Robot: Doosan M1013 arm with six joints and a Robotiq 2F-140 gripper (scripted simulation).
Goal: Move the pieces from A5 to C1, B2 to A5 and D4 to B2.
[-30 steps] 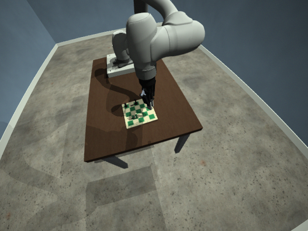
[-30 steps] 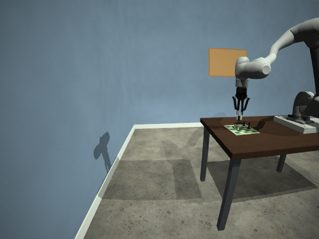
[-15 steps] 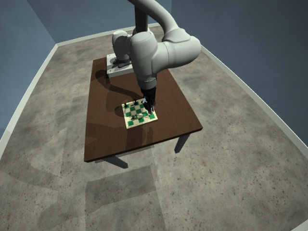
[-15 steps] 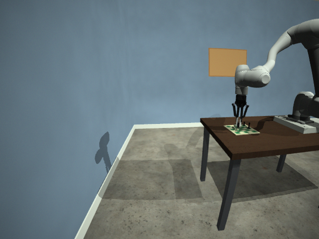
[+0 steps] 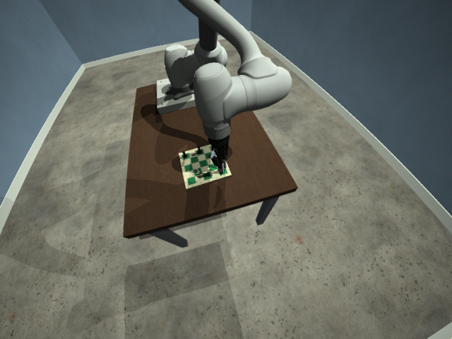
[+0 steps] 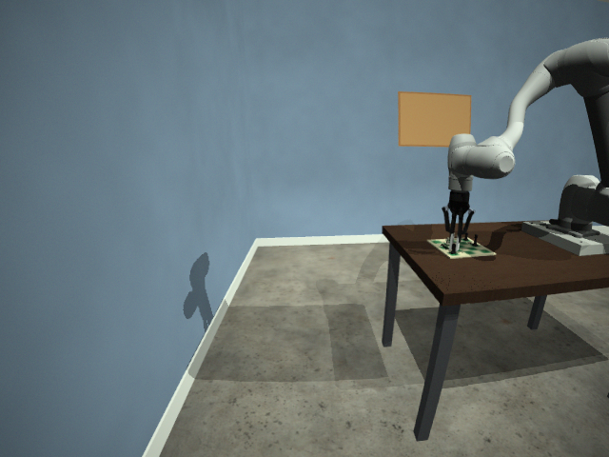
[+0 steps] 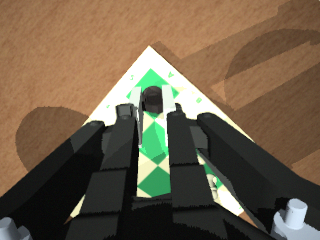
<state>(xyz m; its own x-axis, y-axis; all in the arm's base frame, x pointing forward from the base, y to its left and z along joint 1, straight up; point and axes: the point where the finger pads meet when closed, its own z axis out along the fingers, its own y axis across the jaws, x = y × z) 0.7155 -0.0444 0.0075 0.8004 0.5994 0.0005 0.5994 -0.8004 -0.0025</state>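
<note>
The black chess piece lies 30 mm below my hand. Round my hand: small pale piece 50 mm behind, 110 mm to the right, 40 mm below; cream chessboard 90 mm behind, 60 mm to the right, 50 mm below.
</note>
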